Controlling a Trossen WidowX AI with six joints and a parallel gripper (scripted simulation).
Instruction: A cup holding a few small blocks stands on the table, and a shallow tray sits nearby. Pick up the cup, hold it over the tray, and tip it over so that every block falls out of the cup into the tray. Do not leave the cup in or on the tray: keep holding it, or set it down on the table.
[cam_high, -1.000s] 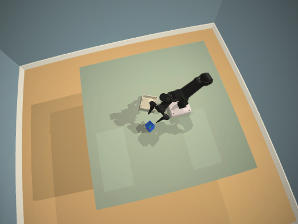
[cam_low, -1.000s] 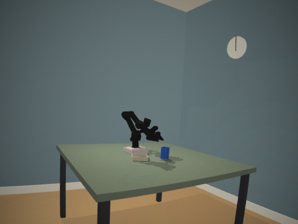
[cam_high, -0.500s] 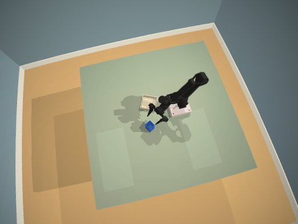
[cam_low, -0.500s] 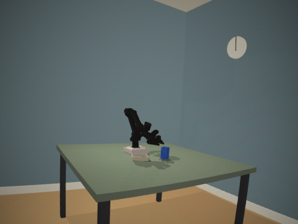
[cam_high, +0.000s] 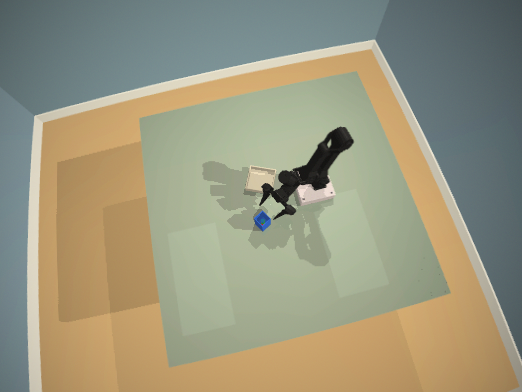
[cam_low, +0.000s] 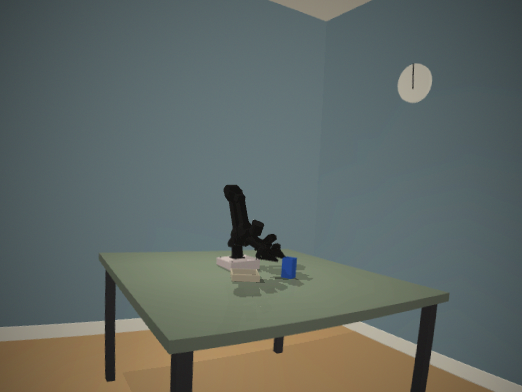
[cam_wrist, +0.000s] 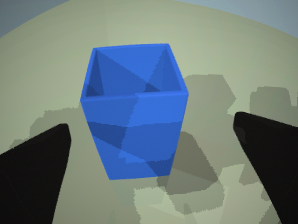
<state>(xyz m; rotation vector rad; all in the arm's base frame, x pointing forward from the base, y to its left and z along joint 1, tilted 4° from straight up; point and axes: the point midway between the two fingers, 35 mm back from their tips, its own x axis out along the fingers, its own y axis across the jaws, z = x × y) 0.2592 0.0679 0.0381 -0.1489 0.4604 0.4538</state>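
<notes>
Now: gripper tip 3 cm short of the teal block, 2 cm to the right of it and 4 cm above it. The rest, counted from my gripper tip: blue square cup 3 cm ahead, 2 cm to the left, 6 cm below; then green block 2 cm ahead, 2 cm to the left, 5 cm below; then red block 3 cm ahead, 3 cm to the left, 7 cm below.
</notes>
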